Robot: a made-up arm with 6 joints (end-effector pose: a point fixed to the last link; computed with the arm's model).
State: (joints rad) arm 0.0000 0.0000 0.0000 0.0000 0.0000 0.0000
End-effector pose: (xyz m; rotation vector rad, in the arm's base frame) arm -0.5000 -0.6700 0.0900 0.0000 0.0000 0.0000
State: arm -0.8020 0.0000 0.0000 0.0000 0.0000 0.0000
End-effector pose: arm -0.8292 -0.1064 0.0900 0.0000 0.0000 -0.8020
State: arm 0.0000 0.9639 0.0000 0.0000 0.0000 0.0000
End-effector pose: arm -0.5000 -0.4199 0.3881 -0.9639 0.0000 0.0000
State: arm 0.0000 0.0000 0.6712 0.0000 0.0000 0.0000
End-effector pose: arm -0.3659 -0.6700 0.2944 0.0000 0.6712 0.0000
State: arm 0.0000 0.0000 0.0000 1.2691 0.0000 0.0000
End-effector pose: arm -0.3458 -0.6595 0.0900 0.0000 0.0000 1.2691
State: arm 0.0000 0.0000 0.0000 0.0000 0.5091 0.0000
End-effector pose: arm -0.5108 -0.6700 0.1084 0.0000 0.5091 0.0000
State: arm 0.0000 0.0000 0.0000 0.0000 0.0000 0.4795
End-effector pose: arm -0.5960 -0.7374 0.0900 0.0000 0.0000 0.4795
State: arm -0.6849 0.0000 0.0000 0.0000 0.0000 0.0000
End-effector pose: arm -0.8111 -0.2026 0.0900 0.0000 0.0000 -0.6849
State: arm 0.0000 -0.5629 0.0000 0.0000 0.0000 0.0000
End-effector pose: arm -0.5000 -0.6548 -0.1427 0.5629 0.0000 0.0000
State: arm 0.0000 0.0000 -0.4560 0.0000 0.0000 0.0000
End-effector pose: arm -0.5029 -0.6700 -0.0777 0.0000 -0.4560 0.0000
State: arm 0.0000 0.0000 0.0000 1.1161 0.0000 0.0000
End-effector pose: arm -0.3619 -0.6712 0.0900 0.0000 0.0000 1.1161
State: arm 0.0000 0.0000 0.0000 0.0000 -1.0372 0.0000
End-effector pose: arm -0.4594 -0.6700 0.0789 0.0000 -1.0372 0.0000
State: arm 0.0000 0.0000 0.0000 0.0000 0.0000 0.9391
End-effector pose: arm -0.6488 -0.8368 0.0900 0.0000 0.0000 0.9391
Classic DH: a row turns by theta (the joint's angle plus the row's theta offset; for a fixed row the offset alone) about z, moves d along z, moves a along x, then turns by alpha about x. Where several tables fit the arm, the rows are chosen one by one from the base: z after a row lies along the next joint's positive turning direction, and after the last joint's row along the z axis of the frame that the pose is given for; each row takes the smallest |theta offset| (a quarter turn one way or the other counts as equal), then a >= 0, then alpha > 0; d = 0 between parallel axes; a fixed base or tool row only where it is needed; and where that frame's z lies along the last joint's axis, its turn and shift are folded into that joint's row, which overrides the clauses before.
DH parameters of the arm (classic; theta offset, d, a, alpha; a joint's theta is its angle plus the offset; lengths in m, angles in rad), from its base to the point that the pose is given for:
joint 1: -1.5708 0 0.26 1.5708
joint 2: -1.5708 0.14 0 1.5708
joint 3: 1.5708 -0.3 0.29 -1.5708
joint 4: 0 0.12 0.04 1.5708
joint 5: 0 -0.34 -0.06 -1.5708
joint 6: -1.1978 0 0.247 0
tool (fixed): -1.9438 -0.03 0 0

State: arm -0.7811 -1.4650 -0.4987 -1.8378 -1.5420 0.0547
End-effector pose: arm -0.4899 0.2535 -0.2703 -0.1260 0.2945 -2.7953
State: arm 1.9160 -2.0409 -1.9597 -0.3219 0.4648 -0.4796
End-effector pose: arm -0.1465 -0.1352 -0.2200 1.2496 1.2536 -0.6715
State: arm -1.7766 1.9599 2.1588 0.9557 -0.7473 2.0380
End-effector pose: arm -0.0436 0.1760 0.6618 0.9551 0.3613 -0.7399
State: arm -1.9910 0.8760 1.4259 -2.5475 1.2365 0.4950
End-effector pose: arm -0.0767 -0.0160 0.2792 0.3959 -0.1325 1.6741
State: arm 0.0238 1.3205 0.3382 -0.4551 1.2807 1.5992
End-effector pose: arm -0.6035 0.0039 0.7326 0.1559 1.1443 0.0498
